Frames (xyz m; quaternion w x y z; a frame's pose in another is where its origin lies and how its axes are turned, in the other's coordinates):
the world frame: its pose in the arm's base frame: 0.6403 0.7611 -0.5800 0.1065 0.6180 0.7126 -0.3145
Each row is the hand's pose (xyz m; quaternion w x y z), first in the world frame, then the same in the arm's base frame.
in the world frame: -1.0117 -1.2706 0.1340 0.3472 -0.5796 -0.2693 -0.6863
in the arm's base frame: -0.3798 -0.1886 0.2647 0.3712 -0.4209 0.8252 0.0643
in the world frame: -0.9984 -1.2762 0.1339 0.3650 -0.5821 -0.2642 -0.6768
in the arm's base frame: -0.3879 -0.1779 0.2593 0.3740 -0.4018 0.8333 0.0647
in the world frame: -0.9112 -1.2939 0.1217 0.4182 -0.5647 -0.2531 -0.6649
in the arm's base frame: -0.4204 -0.1006 0.2273 0.3648 -0.3551 0.8596 0.0437
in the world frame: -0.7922 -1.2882 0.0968 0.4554 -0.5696 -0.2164 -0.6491
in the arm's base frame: -0.4345 0.0109 0.1806 0.3506 -0.3098 0.8818 0.0598
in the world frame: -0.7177 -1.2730 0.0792 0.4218 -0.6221 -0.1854 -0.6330
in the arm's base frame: -0.4318 0.0823 0.1492 0.3624 -0.3150 0.8677 0.1287
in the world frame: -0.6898 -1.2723 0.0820 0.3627 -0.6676 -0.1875 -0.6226
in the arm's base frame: -0.4378 0.1034 0.1317 0.3890 -0.3496 0.8332 0.1795
